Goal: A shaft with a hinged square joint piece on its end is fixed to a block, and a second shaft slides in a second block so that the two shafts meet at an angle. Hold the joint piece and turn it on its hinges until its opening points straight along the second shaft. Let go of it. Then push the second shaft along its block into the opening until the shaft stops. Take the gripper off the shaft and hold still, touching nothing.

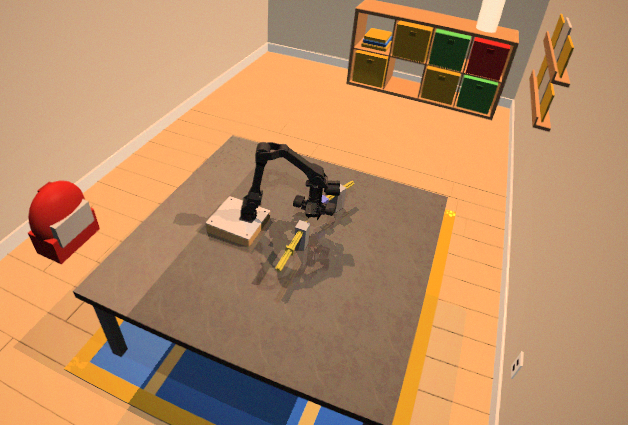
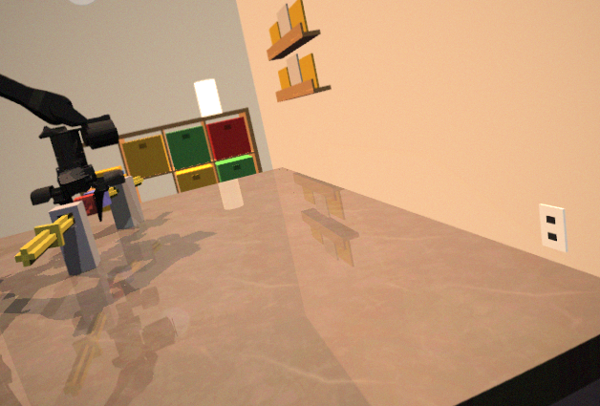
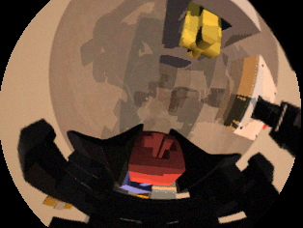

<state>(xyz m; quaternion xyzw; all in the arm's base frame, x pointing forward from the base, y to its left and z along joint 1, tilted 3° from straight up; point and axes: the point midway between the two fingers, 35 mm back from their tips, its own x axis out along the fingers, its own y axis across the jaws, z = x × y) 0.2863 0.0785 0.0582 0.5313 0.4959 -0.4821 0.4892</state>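
The red square joint piece is 4 cm above my gripper tip and 1 cm to the left of it.
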